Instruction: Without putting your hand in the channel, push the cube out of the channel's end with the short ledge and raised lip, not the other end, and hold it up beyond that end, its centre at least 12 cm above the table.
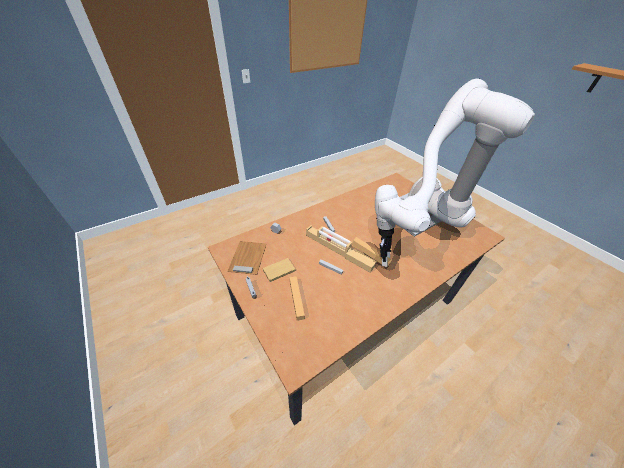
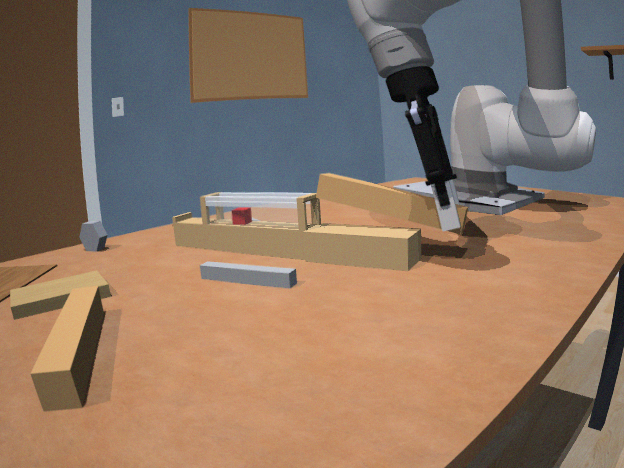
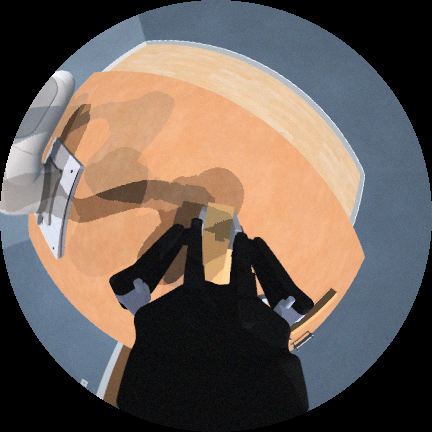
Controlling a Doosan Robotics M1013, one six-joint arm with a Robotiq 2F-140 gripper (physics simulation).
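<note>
The red cube (image 1: 329,239) (image 2: 241,215) sits inside the channel (image 1: 360,259) (image 2: 282,242), under clear bars, nearer the end with the short ledge and raised lip (image 2: 182,217). The other end has a long wooden ledge. My gripper (image 1: 385,260) (image 2: 447,216) (image 3: 217,216) is low over the table, past that long-ledge end and outside the channel. It is shut on a long wooden block (image 1: 366,247) (image 2: 372,199) (image 3: 216,255), gripped near one end. The block is tilted, its gripped end low and its far end raised behind the long ledge. Whether it touches the ledge or table is unclear.
A grey bar (image 1: 331,266) (image 2: 246,275) lies in front of the channel, another grey bar (image 1: 328,223) behind it. A flat wood block (image 1: 279,270) (image 2: 57,293), a long wood block (image 1: 297,298) (image 2: 70,342), a brown board (image 1: 247,255) and a grey hexagonal piece (image 1: 275,228) (image 2: 93,235) lie beyond the lip end.
</note>
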